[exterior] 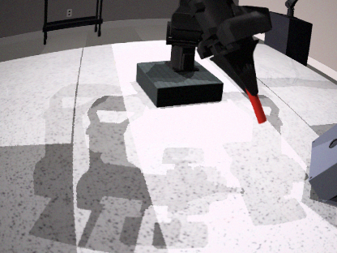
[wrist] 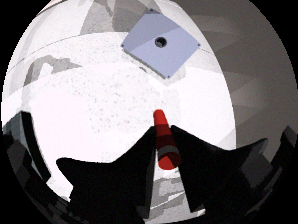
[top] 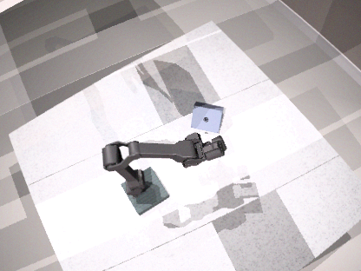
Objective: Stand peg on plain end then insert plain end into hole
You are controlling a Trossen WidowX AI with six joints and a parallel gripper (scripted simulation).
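The grey-blue sloped panel lies 160 mm to the left of my gripper tip, 100 mm ahead of it and 70 mm below it. Also, from my gripper tip: red peg: 10 mm to the right, 10 mm behind, 10 mm above.
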